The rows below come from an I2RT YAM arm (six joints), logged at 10 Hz.
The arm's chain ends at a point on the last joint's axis. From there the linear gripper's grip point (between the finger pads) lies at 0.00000 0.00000 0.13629 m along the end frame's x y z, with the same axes.
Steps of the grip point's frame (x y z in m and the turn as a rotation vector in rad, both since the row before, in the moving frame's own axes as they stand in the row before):
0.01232 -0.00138 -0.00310 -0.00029 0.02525 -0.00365
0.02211 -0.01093 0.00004 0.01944 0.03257 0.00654
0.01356 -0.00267 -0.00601 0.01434 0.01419 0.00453
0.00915 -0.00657 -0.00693 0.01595 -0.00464 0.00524
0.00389 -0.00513 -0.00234 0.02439 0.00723 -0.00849
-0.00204 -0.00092 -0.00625 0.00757 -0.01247 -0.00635
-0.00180 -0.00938 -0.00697 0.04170 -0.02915 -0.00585
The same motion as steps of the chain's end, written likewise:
0.00888 -0.00141 -0.00306 -0.00029 0.02525 -0.00365
0.01766 -0.00830 0.00014 0.01944 0.03257 0.00654
0.01162 -0.00072 -0.00598 0.01434 0.01419 0.00453
0.00978 -0.00439 -0.00691 0.01595 -0.00464 0.00524
0.00292 -0.00180 -0.00230 0.02439 0.00723 -0.00849
-0.00034 0.00011 -0.00624 0.00757 -0.01247 -0.00635
0.00219 -0.00371 -0.00679 0.04170 -0.02915 -0.00585

